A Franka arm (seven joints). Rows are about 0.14 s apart.
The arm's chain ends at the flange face. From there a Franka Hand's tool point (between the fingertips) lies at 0.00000 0.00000 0.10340 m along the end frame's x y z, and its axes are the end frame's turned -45 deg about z.
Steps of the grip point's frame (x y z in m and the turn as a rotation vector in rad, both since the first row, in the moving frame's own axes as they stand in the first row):
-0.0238 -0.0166 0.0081 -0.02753 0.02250 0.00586
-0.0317 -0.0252 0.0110 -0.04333 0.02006 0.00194
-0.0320 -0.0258 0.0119 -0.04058 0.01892 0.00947
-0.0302 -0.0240 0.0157 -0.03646 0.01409 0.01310
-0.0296 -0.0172 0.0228 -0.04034 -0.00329 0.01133
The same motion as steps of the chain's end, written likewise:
-0.0322 0.0047 0.0082 -0.00356 0.03538 0.00586
-0.0449 0.0029 0.0111 -0.01645 0.04482 0.00194
-0.0452 0.0028 0.0120 -0.01532 0.04207 0.00947
-0.0420 0.0027 0.0158 -0.01582 0.03574 0.01310
-0.0358 0.0056 0.0229 -0.03085 0.02620 0.01133

